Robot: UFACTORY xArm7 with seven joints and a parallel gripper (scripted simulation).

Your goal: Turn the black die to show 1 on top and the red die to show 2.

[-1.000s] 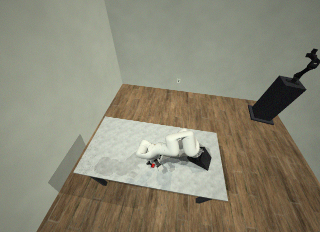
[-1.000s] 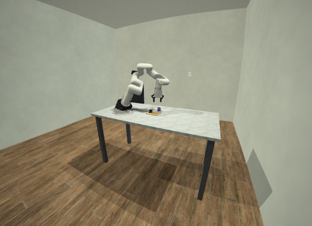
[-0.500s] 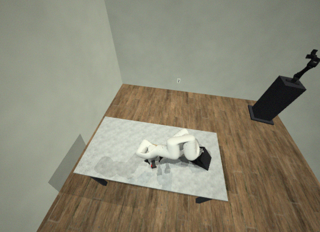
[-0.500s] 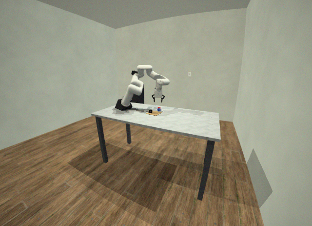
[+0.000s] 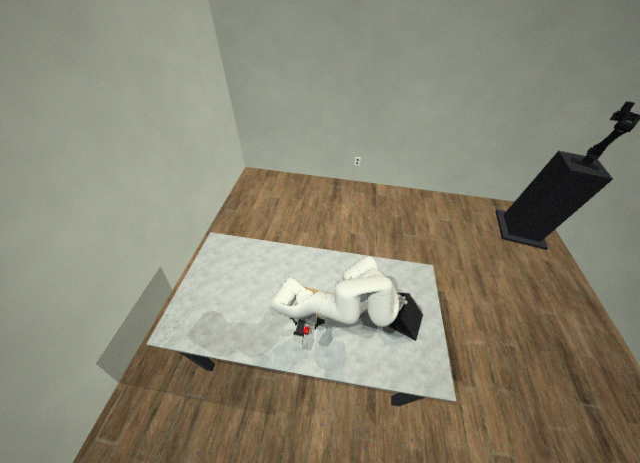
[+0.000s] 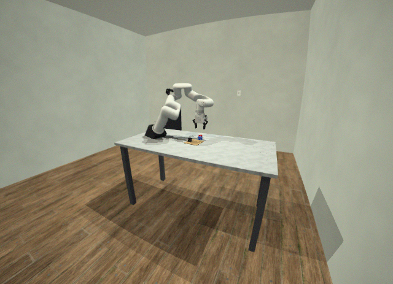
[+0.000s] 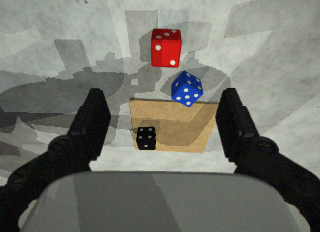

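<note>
Now: hand 9 cm above the red die. From my hand the other things lie so: black die (16 cm to the right, 9 cm below, 1 cm behind); then blue die (9 cm below, 5 cm to the right, 4 cm ahead); then tan mat (15 cm to the right, 11 cm below, 3 cm ahead).
</note>
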